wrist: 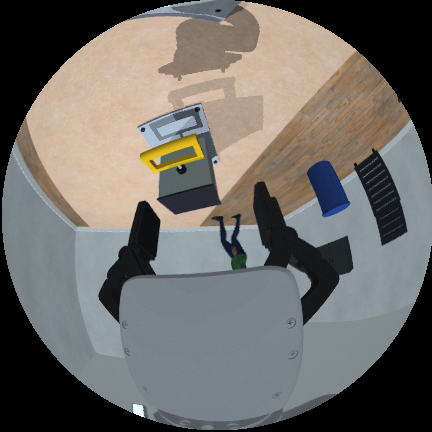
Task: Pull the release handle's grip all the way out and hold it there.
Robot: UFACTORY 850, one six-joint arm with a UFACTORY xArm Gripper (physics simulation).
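The release handle's yellow grip [197, 147] is a rectangular loop on the near face of a grey-green box [200, 175], left of the middle in the upper half of the wrist view. A black round part shows just below the grip. The box stands on a light metal plate [145, 128] with screws at its corners. My gripper [200, 201] is wide open and empty. Its two black fingers stand apart in front of the box, and the grip shows farther up in the view, beyond the fingertips and a little to the left, apart from them.
The box stands on a tan table top [90, 100]. Wooden floor [310, 130] lies to the right, with a blue barrel [327, 187] and a black slatted rack [371, 165] by the grey wall [45, 215]. A person in a green top [239, 261] shows between the fingers, in the background.
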